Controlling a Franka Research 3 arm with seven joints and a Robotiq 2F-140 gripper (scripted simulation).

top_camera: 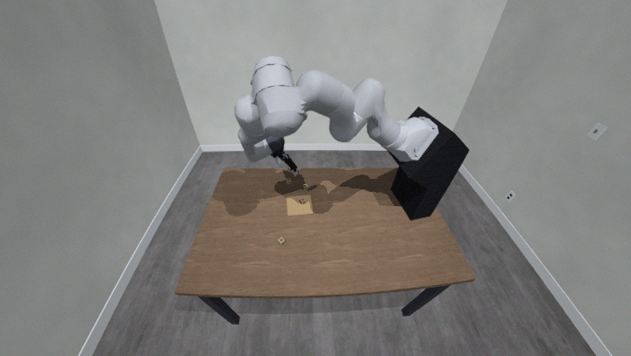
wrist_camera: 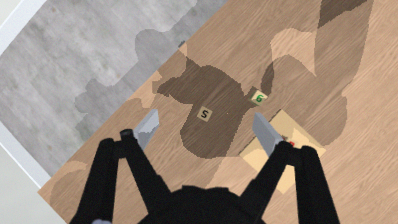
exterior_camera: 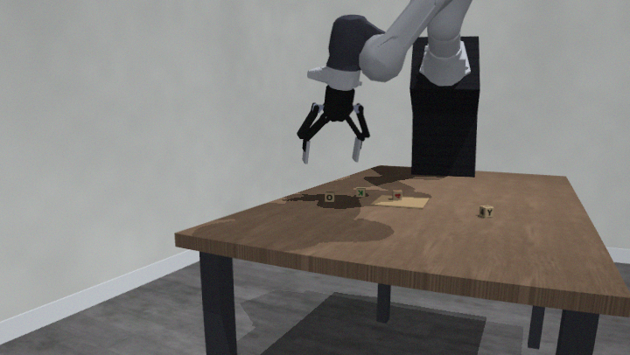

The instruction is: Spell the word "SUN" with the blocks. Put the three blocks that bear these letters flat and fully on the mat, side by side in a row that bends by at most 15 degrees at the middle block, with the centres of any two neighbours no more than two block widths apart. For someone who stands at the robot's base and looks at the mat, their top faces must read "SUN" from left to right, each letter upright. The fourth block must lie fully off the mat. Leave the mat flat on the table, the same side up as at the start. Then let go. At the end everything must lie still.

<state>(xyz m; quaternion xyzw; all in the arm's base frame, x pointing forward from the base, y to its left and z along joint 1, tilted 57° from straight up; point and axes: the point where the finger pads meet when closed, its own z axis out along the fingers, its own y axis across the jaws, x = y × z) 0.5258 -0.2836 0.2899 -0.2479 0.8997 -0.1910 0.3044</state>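
Right now my hand is 11 cm above the U block, 10 cm past it and 6 cm to the right of it. The rest, counted from my hand: S block (11 cm below); then tan mat (19 cm to the left, 12 cm below, 5 cm behind).
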